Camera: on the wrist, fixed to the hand. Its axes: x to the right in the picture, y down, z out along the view.
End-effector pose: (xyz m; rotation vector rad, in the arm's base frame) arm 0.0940 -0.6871 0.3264 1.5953 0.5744 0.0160
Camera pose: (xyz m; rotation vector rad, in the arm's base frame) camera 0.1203 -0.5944 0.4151 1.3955 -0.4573 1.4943
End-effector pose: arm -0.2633 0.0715 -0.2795 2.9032 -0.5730 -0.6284
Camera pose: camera -0.2340 -0.0219 -0.1925 1.4707 -1.9531 0.1138
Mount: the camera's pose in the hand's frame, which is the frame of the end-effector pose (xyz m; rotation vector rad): 0.0281 0.0927 -0.0881 -0.2882 0.4013 1.5298
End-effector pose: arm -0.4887 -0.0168 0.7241 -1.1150 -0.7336 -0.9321
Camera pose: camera -0.3900 -0.0934 0.6848 -1.2729 0.6343 0.1085
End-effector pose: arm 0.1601 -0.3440 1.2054 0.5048 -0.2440 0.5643
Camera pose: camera 0.1382 -0.2182 1.1763 -0.1912 -0.2911 2.0544
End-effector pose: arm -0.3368 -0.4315 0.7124 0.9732 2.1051 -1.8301
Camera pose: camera -0.2806 -0.3369 0.6414 2.0531 0.9199 -0.5393
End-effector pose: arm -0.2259 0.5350 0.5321 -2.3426 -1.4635 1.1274
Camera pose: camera -0.0950 0.5325 0.5341 2.6495 -0.4503 -0.3097
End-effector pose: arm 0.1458 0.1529 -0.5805 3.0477 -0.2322 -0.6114
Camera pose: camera 0.1923 0.0566 -0.5050 1.7704 -1.8585 0.1028
